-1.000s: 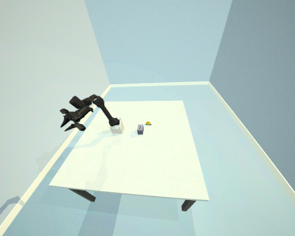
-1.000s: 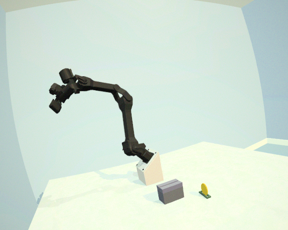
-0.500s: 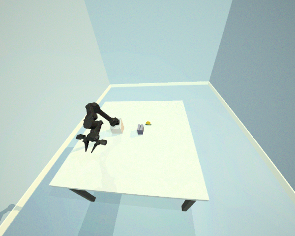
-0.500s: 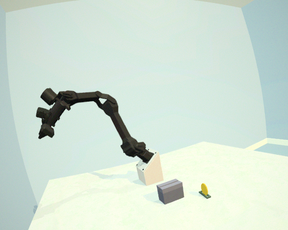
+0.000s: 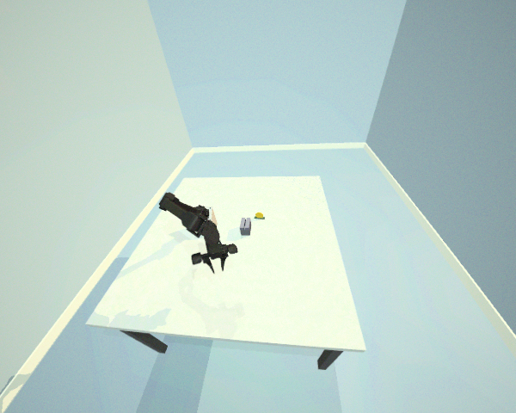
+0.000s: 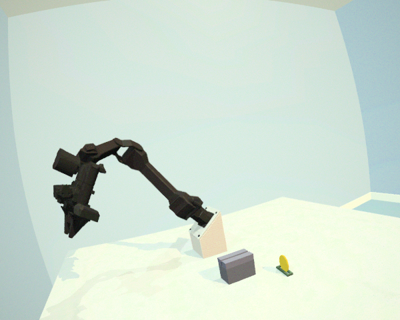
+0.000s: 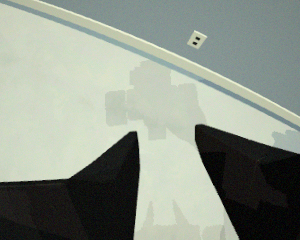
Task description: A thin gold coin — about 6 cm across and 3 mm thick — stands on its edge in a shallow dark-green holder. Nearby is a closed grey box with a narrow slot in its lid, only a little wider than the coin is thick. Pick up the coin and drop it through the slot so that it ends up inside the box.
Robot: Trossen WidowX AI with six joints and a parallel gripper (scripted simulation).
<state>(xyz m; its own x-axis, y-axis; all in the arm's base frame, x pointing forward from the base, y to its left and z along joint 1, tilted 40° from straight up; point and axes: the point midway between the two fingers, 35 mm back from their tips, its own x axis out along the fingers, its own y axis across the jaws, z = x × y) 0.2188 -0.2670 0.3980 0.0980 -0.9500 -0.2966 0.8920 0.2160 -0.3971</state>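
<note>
My gripper tip is 57 cm to the right of the coin, 21 cm above it and 13 cm short of it.
</note>
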